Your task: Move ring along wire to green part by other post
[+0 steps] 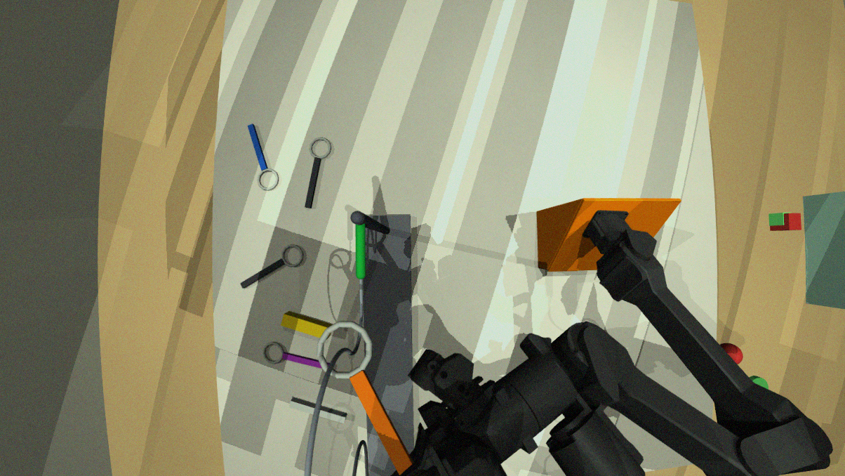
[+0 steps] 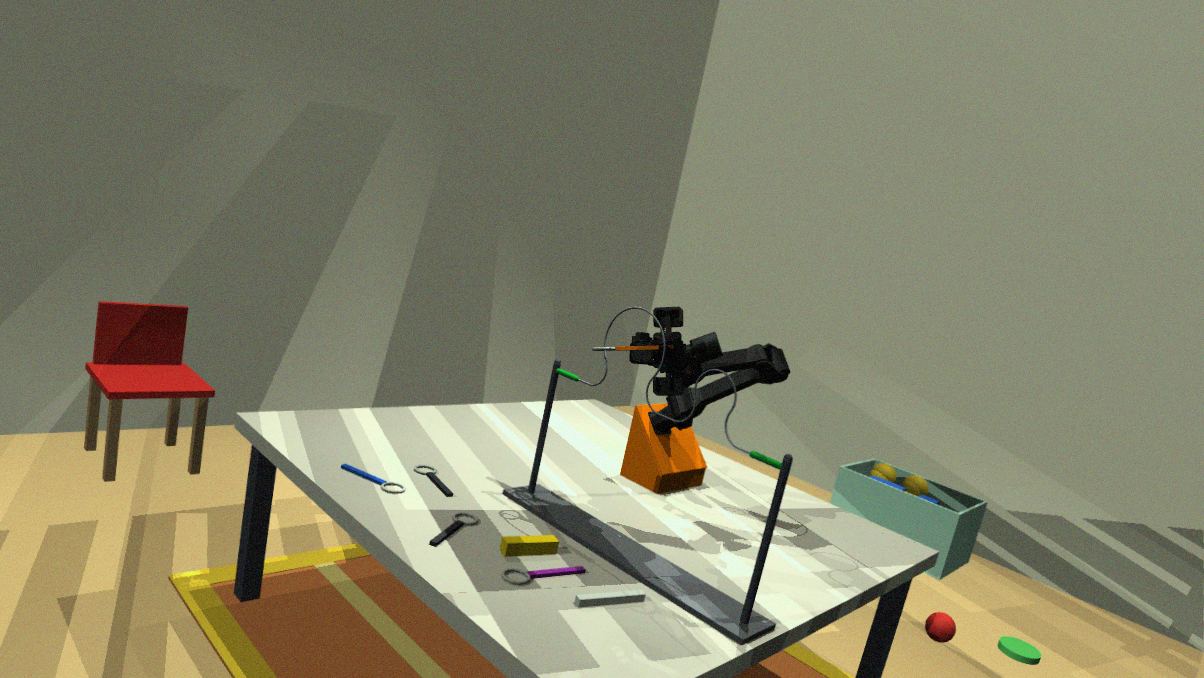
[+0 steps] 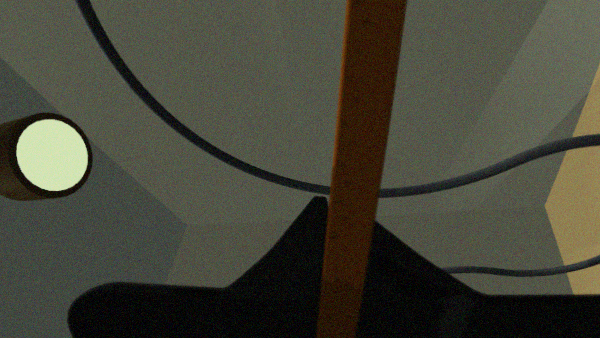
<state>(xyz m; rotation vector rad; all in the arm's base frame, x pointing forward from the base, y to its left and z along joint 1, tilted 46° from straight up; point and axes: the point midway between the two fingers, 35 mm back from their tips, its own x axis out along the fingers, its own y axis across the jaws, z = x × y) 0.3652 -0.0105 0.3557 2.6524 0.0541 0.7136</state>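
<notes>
My gripper tip is now 1 cm short of the ring with orange handle, 9 cm to the left of it and 3 cm above it. Also, from my gripper tip: ring with black handle: 21 cm ahead, 40 cm to the right, 43 cm below; then ring with purple handle: 26 cm ahead, 5 cm to the left, 43 cm below; then yellow block: 21 cm ahead, 3 cm to the right, 42 cm below.
</notes>
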